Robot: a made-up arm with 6 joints.
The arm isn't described. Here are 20 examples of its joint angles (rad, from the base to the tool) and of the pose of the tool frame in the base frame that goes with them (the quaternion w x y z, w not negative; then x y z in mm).
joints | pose
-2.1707 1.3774 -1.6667 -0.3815 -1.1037 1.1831 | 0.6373 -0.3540 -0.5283 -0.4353 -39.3 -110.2 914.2
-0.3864 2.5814 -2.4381 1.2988 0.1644 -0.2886 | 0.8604 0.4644 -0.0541 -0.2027 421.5 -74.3 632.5
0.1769 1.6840 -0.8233 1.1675 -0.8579 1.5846 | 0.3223 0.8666 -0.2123 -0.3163 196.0 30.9 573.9
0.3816 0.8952 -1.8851 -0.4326 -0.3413 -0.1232 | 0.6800 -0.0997 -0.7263 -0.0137 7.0 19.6 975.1
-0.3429 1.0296 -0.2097 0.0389 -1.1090 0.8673 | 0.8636 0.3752 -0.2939 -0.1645 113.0 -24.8 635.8
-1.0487 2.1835 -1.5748 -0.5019 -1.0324 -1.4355 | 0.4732 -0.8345 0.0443 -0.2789 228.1 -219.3 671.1
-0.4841 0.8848 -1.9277 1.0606 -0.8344 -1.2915 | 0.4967 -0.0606 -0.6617 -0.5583 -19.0 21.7 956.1
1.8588 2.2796 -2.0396 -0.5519 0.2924 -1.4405 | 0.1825 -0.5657 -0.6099 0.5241 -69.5 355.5 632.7
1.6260 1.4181 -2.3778 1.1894 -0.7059 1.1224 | 0.1465 -0.8907 -0.2585 -0.3439 28.9 128.1 980.9
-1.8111 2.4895 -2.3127 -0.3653 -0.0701 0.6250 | 0.5746 0.0238 -0.1244 -0.8086 -81.4 -361.8 657.0
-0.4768 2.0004 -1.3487 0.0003 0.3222 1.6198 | 0.5304 0.6518 0.1324 -0.5257 222.9 -89.3 539.4
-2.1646 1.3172 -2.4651 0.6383 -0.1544 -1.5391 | 0.0158 -0.6919 -0.0023 -0.7218 32.4 -42.4 1017.3
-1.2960 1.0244 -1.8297 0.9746 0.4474 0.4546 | 0.7604 0.3549 -0.4722 -0.2698 129.5 -70.7 898.3
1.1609 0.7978 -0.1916 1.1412 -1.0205 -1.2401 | 0.9733 -0.1624 -0.1324 0.0941 76.8 58.8 623.9
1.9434 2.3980 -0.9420 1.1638 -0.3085 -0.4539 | 0.7427 -0.3002 0.3665 0.4733 -40.9 146.1 447.8
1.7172 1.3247 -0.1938 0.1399 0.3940 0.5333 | 0.6686 -0.3107 0.5363 0.4109 21.3 11.4 499.4
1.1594 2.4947 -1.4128 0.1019 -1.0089 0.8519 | 0.8138 0.3900 0.1685 0.3965 154.1 278.3 527.5
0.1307 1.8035 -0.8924 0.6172 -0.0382 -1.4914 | 0.8469 -0.4285 0.2380 0.2061 204.5 84.7 546.9
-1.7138 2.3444 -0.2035 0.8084 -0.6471 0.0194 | 0.1591 0.4255 0.3405 -0.8232 11.6 31.4 497.9
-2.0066 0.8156 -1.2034 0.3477 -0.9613 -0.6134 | 0.1403 -0.5928 -0.2998 -0.7342 3.0 -15.3 869.6
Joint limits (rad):
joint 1: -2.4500..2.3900
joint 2: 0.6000..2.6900
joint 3: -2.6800..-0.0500
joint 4: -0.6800..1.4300
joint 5: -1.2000..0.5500
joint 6: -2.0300..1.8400
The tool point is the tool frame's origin. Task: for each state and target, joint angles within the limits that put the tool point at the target. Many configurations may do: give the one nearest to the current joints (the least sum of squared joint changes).
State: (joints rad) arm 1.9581 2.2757 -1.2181 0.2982 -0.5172 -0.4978
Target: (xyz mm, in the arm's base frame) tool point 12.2 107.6 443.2
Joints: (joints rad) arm 1.6993 2.4822 -0.6796 0.3946 -0.4651 -0.4298
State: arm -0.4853 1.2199 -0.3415 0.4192 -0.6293 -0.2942
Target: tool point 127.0 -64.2 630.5
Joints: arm -0.6071 1.1966 -0.4707 0.4256 -0.6861 -0.2847
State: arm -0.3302 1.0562 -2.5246 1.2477 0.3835 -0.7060
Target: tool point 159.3 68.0 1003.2
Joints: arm -0.2999 1.5462 -2.6423 1.3055 0.3864 -0.7095
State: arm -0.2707 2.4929 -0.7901 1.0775 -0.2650 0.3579
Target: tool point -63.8 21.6 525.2
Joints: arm 0.1036 2.6900 -0.1583 1.0232 -0.2923 0.4058
